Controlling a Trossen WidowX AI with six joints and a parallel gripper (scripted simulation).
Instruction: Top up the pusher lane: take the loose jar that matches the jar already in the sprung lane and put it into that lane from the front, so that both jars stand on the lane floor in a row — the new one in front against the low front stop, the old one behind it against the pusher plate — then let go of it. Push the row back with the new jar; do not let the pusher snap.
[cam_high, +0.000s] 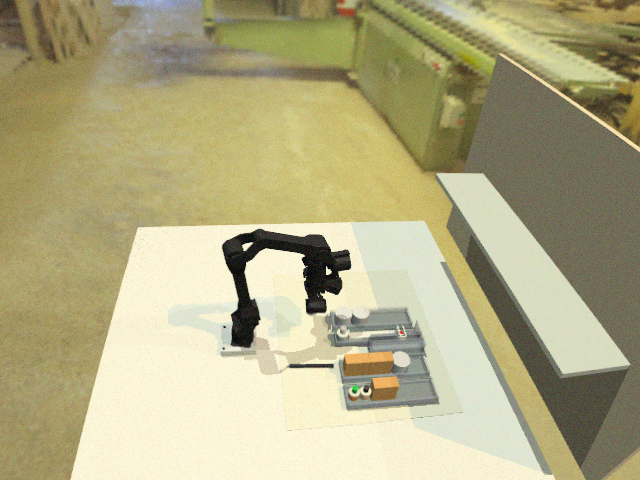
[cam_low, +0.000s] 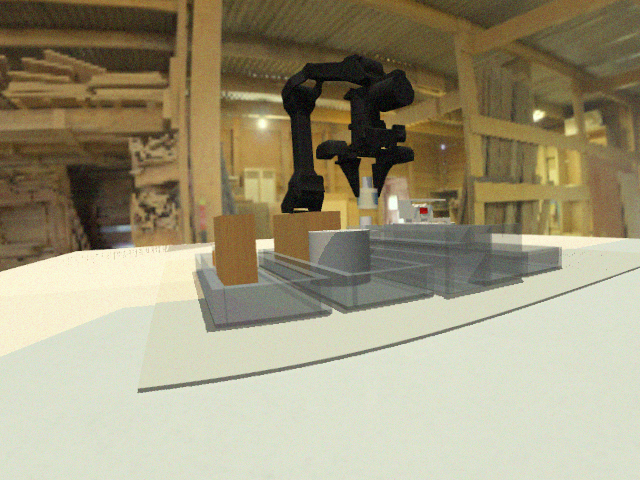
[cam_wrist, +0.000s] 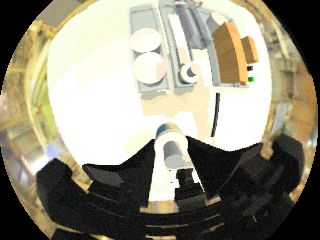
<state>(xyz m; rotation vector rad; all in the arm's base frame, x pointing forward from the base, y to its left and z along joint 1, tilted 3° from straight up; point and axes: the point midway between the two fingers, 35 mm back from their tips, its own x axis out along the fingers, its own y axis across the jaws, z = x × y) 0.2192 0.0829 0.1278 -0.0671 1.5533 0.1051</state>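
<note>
Now: the black bar 16 cm to the right of my gripper tip, 10 cm below it and 1 cm ahead of it. From my gripper tip the other things lie so: red mark: 30 cm ahead, 6 cm to the right, 3 cm below; green-lidded jar: 26 cm to the right, 14 cm ahead, 7 cm below; sprung lane: 26 cm ahead, 8 cm below, 5 cm to the right.
</note>
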